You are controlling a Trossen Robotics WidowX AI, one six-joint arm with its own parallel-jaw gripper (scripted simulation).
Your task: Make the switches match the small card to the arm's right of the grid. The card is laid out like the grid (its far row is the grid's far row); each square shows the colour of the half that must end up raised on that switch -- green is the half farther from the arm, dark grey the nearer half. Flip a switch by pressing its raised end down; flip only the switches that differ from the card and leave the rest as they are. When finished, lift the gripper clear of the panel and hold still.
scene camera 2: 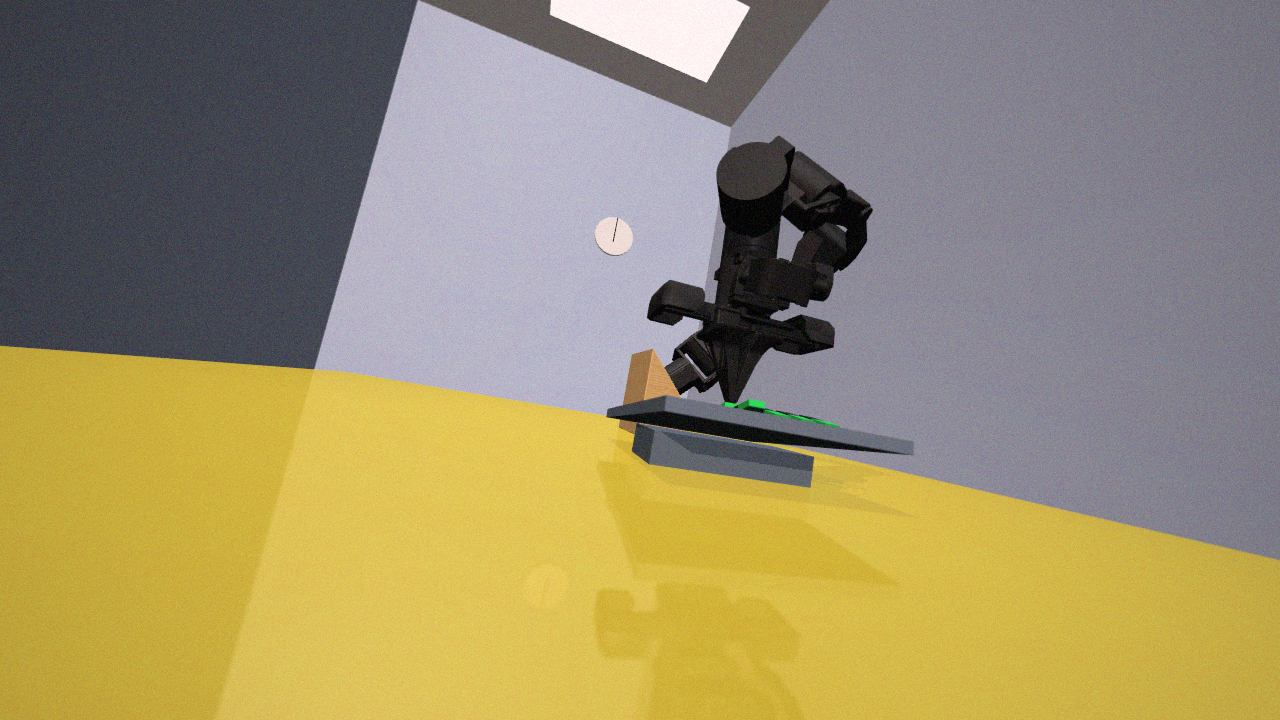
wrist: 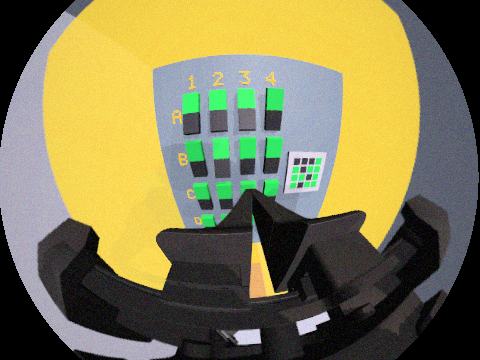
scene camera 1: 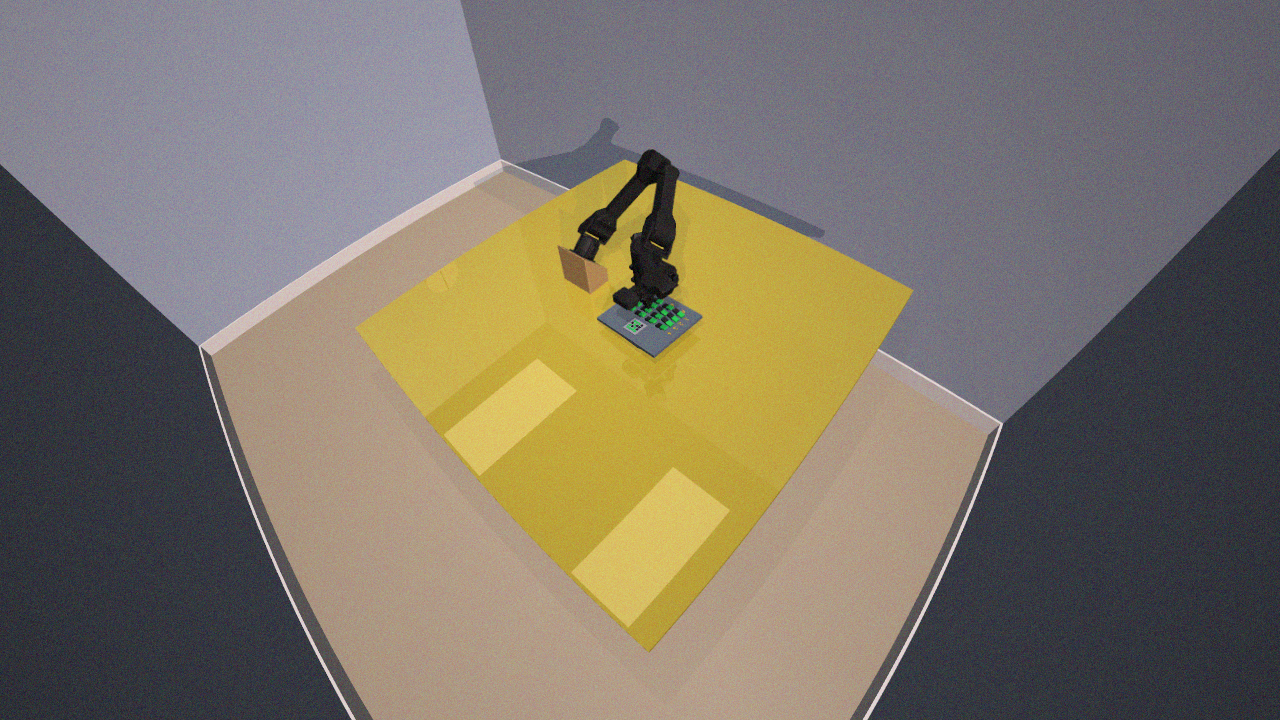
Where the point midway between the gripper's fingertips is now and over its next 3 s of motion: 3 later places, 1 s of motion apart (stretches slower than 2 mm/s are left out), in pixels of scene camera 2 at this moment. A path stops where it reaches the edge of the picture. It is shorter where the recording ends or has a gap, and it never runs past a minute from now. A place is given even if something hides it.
The gripper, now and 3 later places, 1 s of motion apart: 730,403; 729,410; 737,355; 732,403
